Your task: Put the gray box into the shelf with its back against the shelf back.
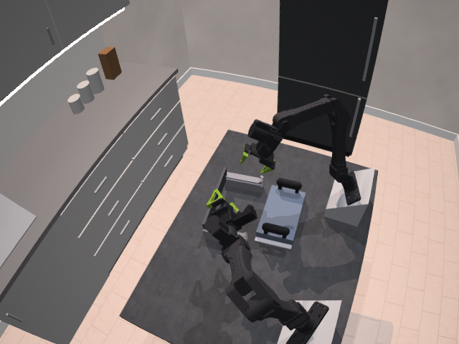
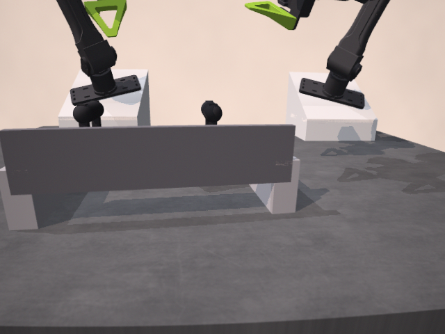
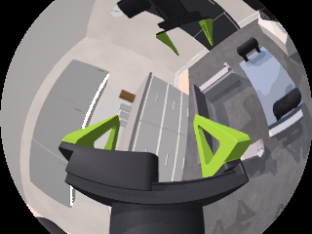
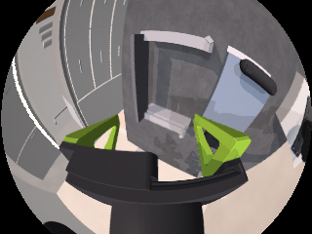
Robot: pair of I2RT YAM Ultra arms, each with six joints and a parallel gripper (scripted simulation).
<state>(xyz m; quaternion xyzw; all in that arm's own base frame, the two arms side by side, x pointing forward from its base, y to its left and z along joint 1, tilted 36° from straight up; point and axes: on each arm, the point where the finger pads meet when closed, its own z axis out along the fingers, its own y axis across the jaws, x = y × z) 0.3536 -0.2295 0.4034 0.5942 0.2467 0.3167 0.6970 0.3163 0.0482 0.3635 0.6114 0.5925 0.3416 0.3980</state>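
The gray box lies 18 cm behind my left hand, 19 cm to the right of it and 26 cm below it. From my left hand the other things lie so: shelf back plate (12 cm ahead, 13 cm to the right, 23 cm below).
Now: right hand 210 mm above the gray box, 160 mm past it and 30 mm to the right of it. Round my right hand: shelf back plate 180 mm below, 140 mm ahead, 90 mm to the left.
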